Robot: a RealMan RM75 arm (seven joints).
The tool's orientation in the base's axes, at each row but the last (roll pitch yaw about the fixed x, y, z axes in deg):
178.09 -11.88 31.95
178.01 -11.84 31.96
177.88 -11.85 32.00
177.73 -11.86 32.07
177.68 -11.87 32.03
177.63 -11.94 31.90
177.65 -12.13 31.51
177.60 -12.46 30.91
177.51 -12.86 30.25
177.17 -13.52 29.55
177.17 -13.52 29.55
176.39 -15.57 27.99
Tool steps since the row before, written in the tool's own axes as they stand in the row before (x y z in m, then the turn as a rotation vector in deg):
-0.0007 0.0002 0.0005 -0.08 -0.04 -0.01
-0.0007 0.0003 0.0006 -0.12 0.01 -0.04
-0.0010 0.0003 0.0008 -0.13 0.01 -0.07
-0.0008 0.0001 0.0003 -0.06 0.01 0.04
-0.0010 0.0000 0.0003 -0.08 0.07 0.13
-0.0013 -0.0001 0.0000 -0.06 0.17 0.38
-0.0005 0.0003 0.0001 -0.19 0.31 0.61
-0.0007 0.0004 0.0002 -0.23 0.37 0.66
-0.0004 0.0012 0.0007 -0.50 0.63 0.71
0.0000 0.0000 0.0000 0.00 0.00 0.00
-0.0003 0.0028 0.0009 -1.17 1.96 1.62
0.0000 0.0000 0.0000 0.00 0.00 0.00
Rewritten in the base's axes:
-0.0004 -0.0005 -0.0006 -0.09 -0.01 -0.01
-0.0003 -0.0006 -0.0007 -0.10 -0.07 0.01
-0.0005 -0.0007 -0.0010 -0.12 -0.08 0.04
-0.0006 -0.0005 -0.0005 -0.04 -0.04 -0.05
-0.0008 -0.0005 -0.0005 0.00 -0.09 -0.14
-0.0011 -0.0006 -0.0003 0.11 -0.15 -0.38
-0.0002 -0.0005 -0.0002 0.12 -0.32 -0.62
-0.0003 -0.0007 -0.0003 0.13 -0.38 -0.68
0.0004 -0.0012 -0.0007 0.04 -0.74 -0.78
0.0000 0.0000 0.0000 0.00 0.00 0.00
0.0013 -0.0025 -0.0008 0.32 -2.16 -1.75
0.0000 0.0000 0.0000 0.00 0.00 0.00

